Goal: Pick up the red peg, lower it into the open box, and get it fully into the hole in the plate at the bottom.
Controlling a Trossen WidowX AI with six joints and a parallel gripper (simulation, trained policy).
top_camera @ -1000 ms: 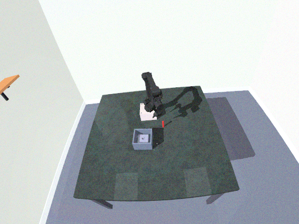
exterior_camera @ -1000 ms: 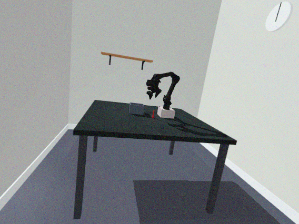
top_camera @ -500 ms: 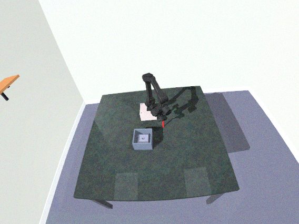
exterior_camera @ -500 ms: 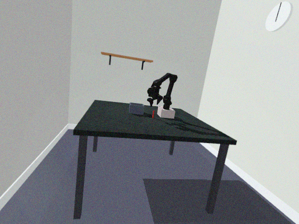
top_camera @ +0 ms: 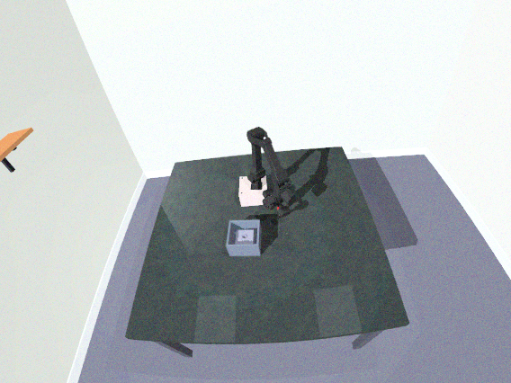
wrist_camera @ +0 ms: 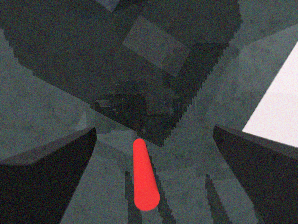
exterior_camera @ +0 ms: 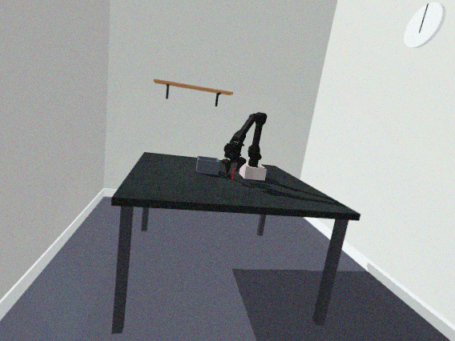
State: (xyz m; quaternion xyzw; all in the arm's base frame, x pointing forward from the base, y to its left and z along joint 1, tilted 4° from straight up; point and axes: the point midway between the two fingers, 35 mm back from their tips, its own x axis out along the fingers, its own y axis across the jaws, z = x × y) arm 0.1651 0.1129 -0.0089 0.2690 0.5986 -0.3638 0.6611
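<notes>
Right now the red peg is 10 mm behind my gripper tip, 30 mm to the left of it and 10 mm below it. From my gripper tip the other things lie so: grey box: 170 mm ahead, 140 mm to the right, 20 mm below.
</notes>
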